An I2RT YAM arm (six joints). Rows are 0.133 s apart.
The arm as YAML. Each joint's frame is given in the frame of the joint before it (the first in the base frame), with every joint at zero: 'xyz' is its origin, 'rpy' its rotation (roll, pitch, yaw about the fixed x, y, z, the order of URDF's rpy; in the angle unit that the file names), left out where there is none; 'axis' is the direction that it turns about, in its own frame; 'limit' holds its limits. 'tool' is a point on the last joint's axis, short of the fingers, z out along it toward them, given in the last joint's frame.
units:
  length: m
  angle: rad
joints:
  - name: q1
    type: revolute
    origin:
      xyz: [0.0, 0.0, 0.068]
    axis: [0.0, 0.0, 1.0]
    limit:
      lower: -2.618
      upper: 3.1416
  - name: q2
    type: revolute
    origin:
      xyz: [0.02, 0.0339, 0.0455]
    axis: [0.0, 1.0, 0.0]
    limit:
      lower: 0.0
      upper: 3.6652
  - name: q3
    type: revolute
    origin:
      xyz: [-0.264, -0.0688, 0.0]
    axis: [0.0, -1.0, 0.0]
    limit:
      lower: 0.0
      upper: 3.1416
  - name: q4
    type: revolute
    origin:
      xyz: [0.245, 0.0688, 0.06]
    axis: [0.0, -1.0, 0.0]
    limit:
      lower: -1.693
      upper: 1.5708
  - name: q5
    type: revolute
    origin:
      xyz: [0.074, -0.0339, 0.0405]
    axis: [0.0, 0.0, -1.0]
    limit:
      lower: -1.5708
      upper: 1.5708
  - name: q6
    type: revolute
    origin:
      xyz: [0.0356, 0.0, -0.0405]
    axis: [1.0, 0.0, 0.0]
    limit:
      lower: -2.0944
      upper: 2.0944
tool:
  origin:
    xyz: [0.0, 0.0, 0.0]
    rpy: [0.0, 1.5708, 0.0]
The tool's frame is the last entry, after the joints.
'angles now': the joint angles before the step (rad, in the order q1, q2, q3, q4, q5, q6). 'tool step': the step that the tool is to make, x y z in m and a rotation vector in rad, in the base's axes. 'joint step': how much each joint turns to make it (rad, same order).
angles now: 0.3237, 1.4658, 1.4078, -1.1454, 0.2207, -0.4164
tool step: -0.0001, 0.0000, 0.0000, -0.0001, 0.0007, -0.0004
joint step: 0.0001, 0.0000, 0.0001, -0.0009, 0.0001, 0.0005
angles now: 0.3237, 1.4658, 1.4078, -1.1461, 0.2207, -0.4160
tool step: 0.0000, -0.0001, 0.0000, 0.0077, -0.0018, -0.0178
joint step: -0.0003, -0.0001, -0.0001, -0.0001, 0.0000, 0.0192
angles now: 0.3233, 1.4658, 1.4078, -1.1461, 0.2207, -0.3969
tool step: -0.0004, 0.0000, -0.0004, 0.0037, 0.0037, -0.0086
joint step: 0.0003, 0.0001, -0.0007, -0.0037, -0.0012, 0.0102
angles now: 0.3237, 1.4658, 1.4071, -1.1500, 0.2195, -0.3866
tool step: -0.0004, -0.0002, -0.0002, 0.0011, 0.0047, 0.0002
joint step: -0.0006, -0.0001, -0.0002, -0.0041, -0.0026, 0.0002
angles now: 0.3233, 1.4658, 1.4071, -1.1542, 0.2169, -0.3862
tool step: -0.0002, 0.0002, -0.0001, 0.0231, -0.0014, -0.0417
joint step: 0.0002, 0.0000, 0.0000, -0.0015, -0.0054, 0.0479
